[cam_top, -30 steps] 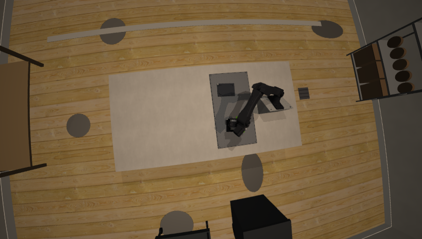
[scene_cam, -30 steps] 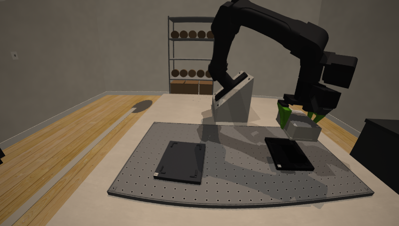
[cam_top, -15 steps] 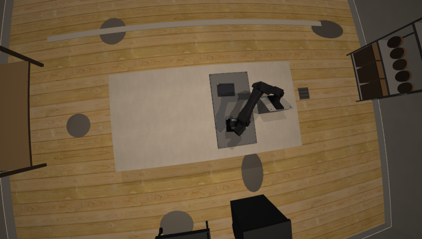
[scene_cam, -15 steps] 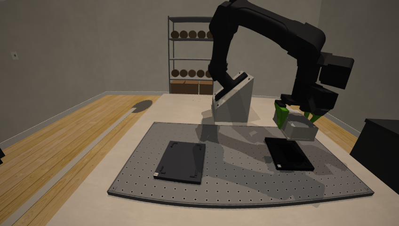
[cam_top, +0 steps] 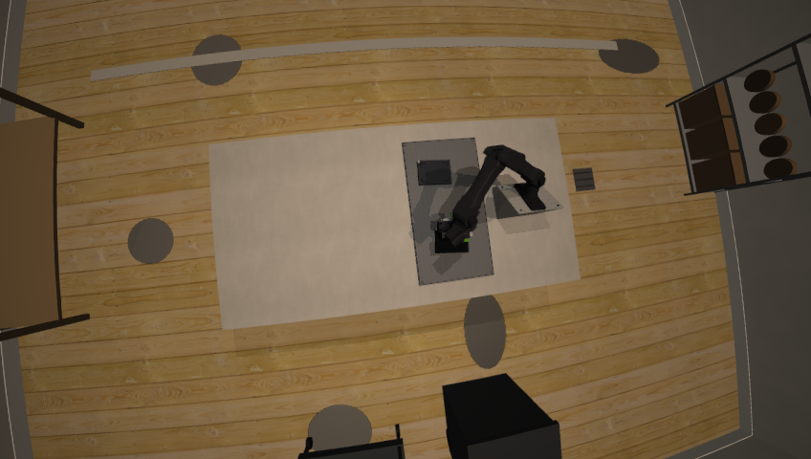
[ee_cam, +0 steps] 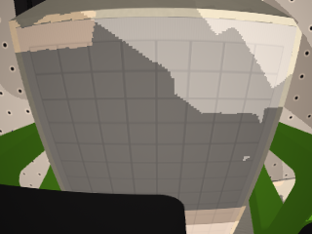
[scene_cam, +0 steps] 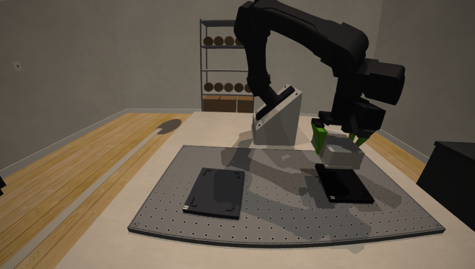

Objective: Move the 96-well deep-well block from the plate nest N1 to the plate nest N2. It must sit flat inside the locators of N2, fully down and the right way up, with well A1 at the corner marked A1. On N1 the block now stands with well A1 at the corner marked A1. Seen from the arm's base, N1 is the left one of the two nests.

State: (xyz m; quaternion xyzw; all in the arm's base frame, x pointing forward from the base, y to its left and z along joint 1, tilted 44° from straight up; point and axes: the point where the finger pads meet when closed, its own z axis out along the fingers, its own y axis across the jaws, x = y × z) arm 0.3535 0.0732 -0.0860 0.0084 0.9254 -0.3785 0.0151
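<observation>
My gripper is now 28 cm to the left of the black plate nest N2, 9 cm above it and 5 cm short of it. Round my hand: pale grey 96-well deep-well block: 1 cm above; A1 label: 9 cm below, 7 cm ahead, 1 cm to the right; black plate nest N1: 9 cm below, 5 cm to the left.
</observation>
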